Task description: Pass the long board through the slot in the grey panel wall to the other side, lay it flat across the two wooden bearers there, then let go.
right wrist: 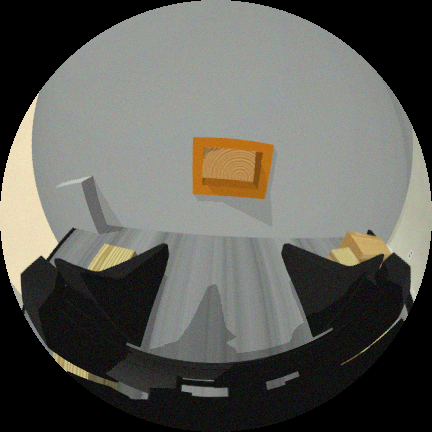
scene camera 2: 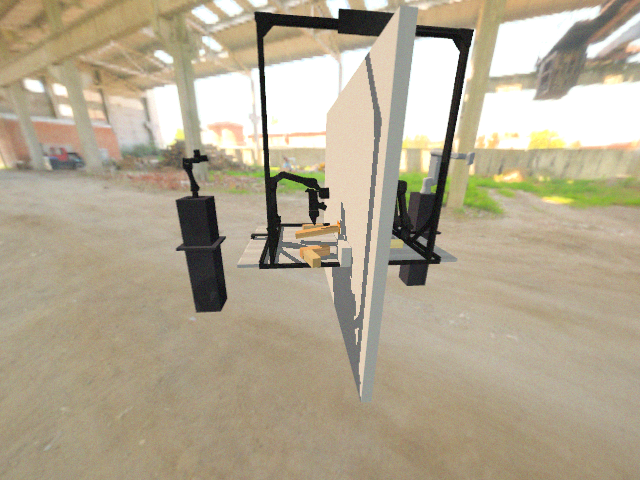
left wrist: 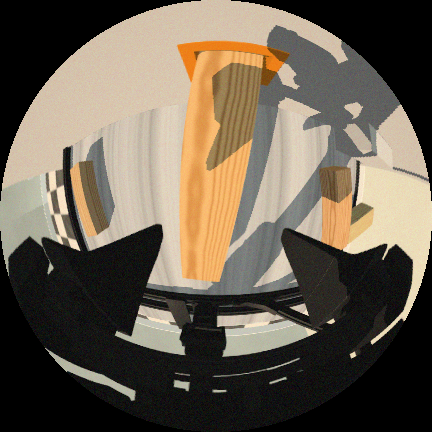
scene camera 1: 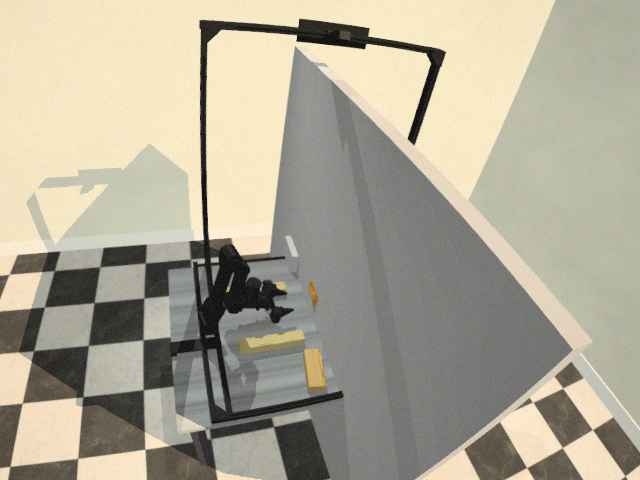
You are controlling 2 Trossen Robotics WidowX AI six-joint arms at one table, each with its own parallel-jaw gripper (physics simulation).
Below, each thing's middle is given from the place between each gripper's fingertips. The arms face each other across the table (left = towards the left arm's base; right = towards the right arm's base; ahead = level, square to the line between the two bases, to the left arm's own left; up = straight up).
The orange-framed slot [right wrist: 263, 151] lies 18 cm to the right of my left hand, 3 cm below it and 1 cm behind it.
Right now my right hand is 10 mm short of the orange-framed slot, 120 mm to the right of it and 40 mm below it.
